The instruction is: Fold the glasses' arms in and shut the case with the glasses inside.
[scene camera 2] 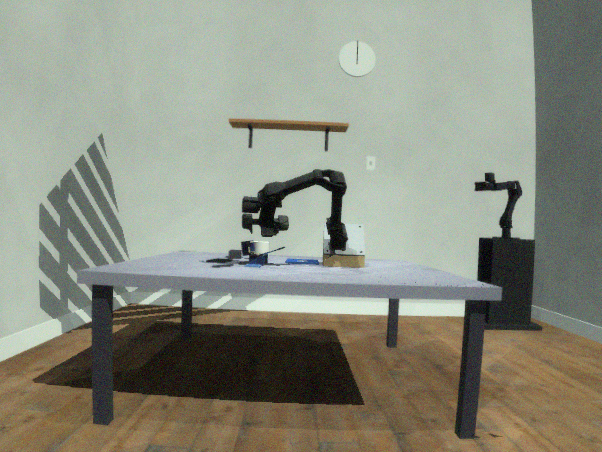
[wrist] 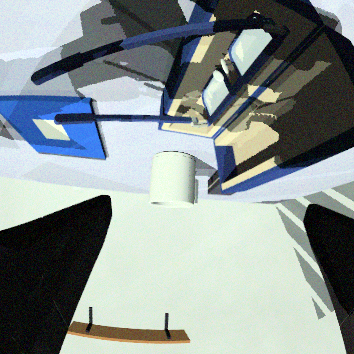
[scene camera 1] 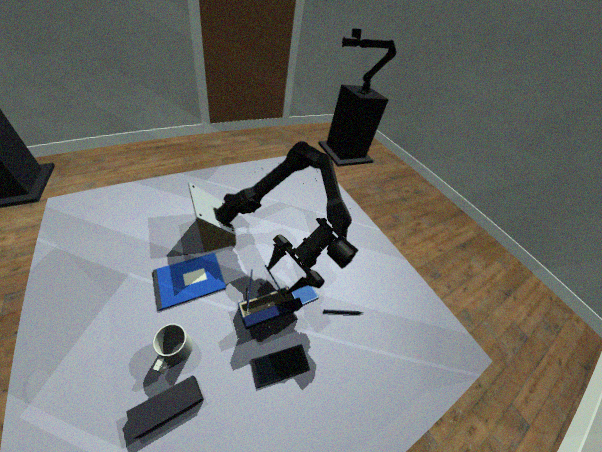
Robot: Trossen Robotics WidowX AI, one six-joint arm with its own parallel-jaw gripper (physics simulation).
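Pixels of known places: gripper, fingertip midpoint: (wrist: 213, 211) (scene camera 1: 277, 281); arm's base, origin of the base link: (scene camera 2: 338, 244) (scene camera 1: 221, 217).
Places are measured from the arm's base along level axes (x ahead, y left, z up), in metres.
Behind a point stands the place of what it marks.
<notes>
The blue glasses case (scene camera 1: 261, 317) @[z -0.002, x 0.391, y 0.030 m] (scene camera 2: 258, 260) @[z -0.076, x 0.322, y 0.150 m] (wrist: 228, 162) @[z -0.031, x 0.383, y -0.012 m] stands open on the table, with its cream lining showing. The glasses (scene camera 1: 249, 287) @[z -0.038, x 0.278, y 0.028 m] (scene camera 2: 276, 249) @[z -0.034, x 0.264, y 0.037 m] (wrist: 216, 94) @[z -0.072, x 0.347, y 0.038 m] sit in it, lenses in the case. Both glasses' arms are unfolded and stick out over the case's edge; in the wrist view one is long and curved at the top, the other straight below it. My gripper (scene camera 1: 281, 280) @[z 0.033, x 0.318, y 0.098 m] (scene camera 2: 265, 234) @[z 0.033, x 0.318, y 0.098 m] (wrist: 213, 211) @[z 0.033, x 0.318, y 0.098 m] is open and empty, above the case on the side where the glasses' arms stick out. Part of the case is cut off in the wrist view.
A blue book (scene camera 1: 170, 295) @[z -0.088, x 0.207, y -0.209 m] (scene camera 2: 302, 261) @[z -0.087, x 0.157, y -0.062 m] (wrist: 80, 107) @[z -0.088, x 0.218, y -0.051 m], a white mug (scene camera 1: 175, 352) @[z -0.011, x 0.407, y -0.195 m] (scene camera 2: 259, 247) @[z -0.037, x 0.371, y -0.164 m] (wrist: 172, 177) @[z -0.049, x 0.361, y -0.166 m], a dark box (scene camera 1: 165, 406) @[z -0.062, x 0.507, y -0.243 m] (scene camera 2: 235, 254) @[z -0.076, x 0.487, y -0.167 m], a black tablet (scene camera 1: 281, 367) @[z -0.089, x 0.517, y 0.050 m], a pen (scene camera 1: 342, 312) @[z -0.089, x 0.437, y 0.295 m] and a light blue pad (scene camera 1: 307, 295) @[z -0.091, x 0.341, y 0.209 m] lie around the case. My base block (scene camera 1: 218, 237) @[z -0.030, x 0.065, y -0.025 m] stands behind.
</notes>
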